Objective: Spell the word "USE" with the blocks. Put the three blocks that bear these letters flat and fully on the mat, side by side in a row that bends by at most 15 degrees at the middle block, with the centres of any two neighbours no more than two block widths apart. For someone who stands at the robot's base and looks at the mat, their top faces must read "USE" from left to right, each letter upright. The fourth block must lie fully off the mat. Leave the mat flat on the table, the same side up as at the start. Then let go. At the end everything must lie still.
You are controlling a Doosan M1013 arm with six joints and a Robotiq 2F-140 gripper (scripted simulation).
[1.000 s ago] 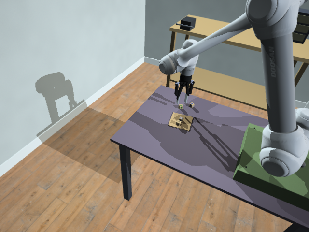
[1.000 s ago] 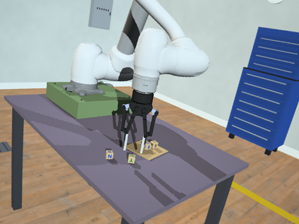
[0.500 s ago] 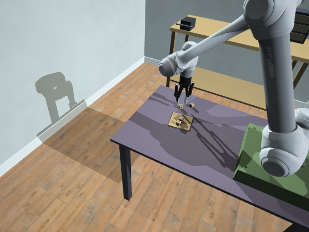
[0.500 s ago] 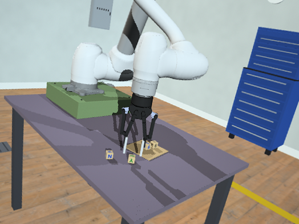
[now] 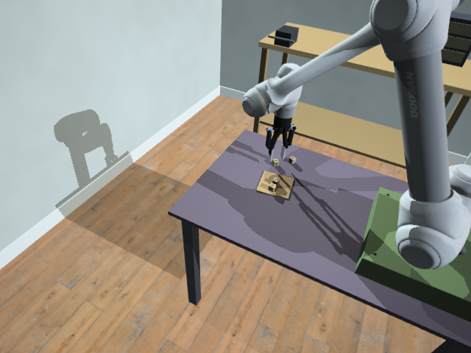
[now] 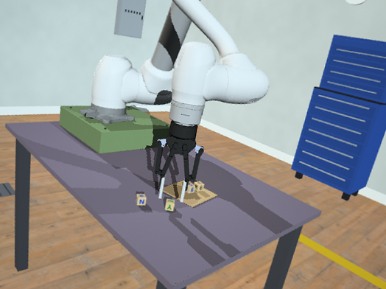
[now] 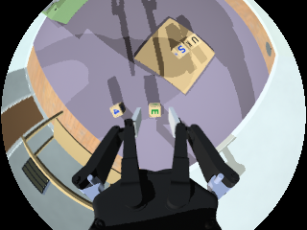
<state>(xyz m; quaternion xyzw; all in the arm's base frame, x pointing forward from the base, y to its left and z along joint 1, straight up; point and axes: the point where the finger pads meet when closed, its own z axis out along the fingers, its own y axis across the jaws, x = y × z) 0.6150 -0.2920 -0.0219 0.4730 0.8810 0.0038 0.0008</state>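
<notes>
Right now my hand is 7 cm past the block, 5 cm to the left of it and 5 cm above it.
</notes>
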